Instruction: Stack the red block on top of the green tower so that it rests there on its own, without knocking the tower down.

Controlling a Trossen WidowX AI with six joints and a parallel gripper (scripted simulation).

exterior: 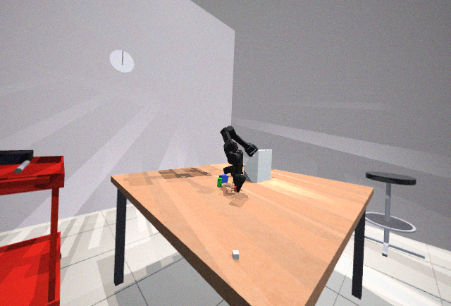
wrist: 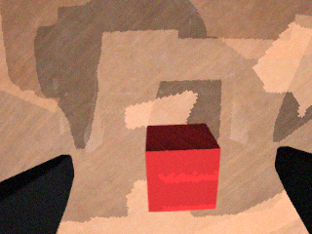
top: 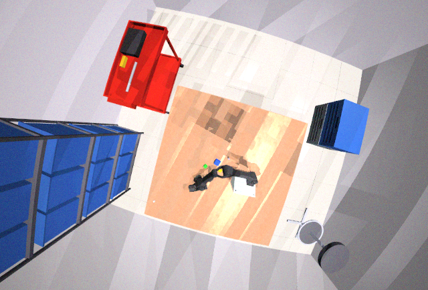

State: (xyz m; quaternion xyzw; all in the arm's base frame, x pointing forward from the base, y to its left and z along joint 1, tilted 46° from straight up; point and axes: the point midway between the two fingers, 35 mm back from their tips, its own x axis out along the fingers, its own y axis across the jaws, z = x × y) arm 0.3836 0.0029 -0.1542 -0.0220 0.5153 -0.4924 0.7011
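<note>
The blue block is 190 mm to the right of my gripper tip, 80 mm behind it and 10 mm above it. Also, from my gripper tip: red block right at my gripper tip; yellow block 130 mm behind, 120 mm to the right; purple block 100 mm behind, 80 mm to the right.
</note>
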